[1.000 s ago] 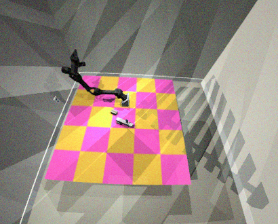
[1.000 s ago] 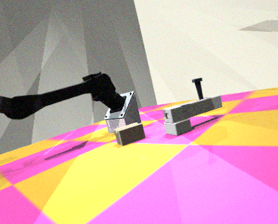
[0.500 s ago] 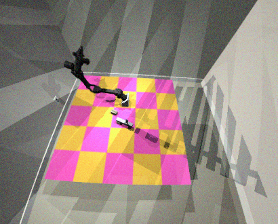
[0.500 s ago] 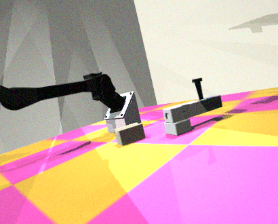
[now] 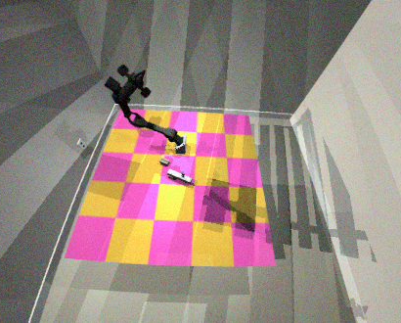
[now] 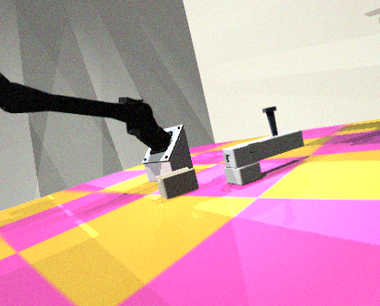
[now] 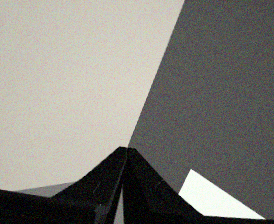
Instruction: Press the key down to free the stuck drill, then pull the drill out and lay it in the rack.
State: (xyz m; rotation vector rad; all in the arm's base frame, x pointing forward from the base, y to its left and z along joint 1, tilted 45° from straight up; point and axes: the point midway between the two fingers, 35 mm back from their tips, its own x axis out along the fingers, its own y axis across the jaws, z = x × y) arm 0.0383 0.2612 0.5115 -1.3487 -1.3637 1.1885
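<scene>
The dark key is 57 cm below my gripper tip, 29 cm ahead of it and 18 cm to the left of it. From my gripper tip the other things lie so: housing block (63 cm below, 28 cm ahead, 15 cm to the left); drill (62 cm below, 27 cm ahead, 13 cm to the left); grey-brown block (65 cm below, 14 cm ahead, 3 cm to the left).
</scene>
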